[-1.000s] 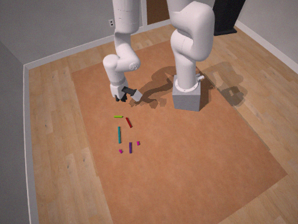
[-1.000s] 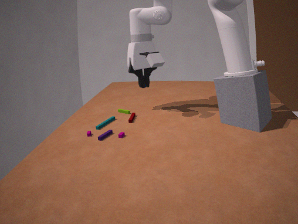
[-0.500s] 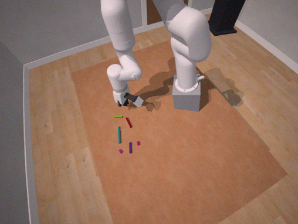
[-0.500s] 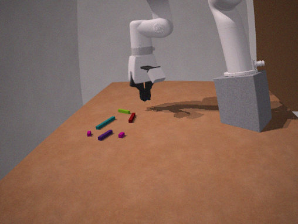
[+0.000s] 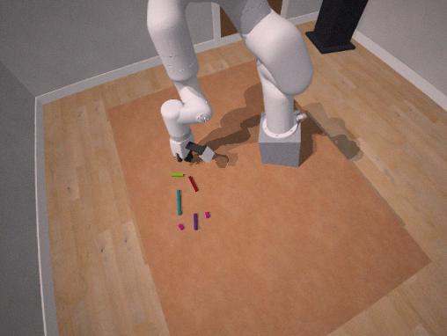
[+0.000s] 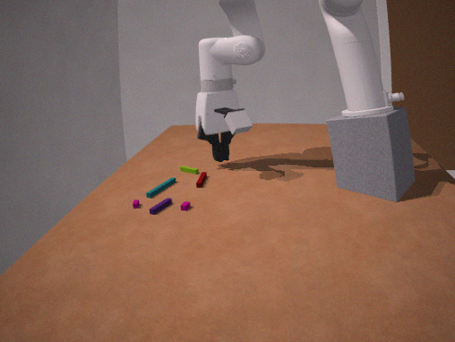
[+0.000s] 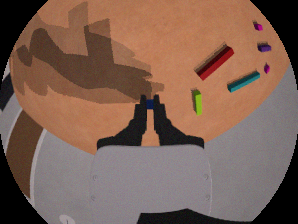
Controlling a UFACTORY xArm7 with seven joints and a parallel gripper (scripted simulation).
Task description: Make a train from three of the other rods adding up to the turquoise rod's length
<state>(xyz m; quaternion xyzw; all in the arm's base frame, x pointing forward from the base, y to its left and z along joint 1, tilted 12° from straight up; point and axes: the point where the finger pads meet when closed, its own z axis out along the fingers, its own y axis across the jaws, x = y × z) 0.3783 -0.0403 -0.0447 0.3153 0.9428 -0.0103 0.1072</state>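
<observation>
The blue rod is 20 mm below my hand. From my hand the other things lie so: lime rod (60 mm ahead, 60 mm to the left, 30 mm below); turquoise rod (70 mm ahead, 180 mm to the left, 30 mm below); red rod (110 mm to the left, 30 mm below).
</observation>
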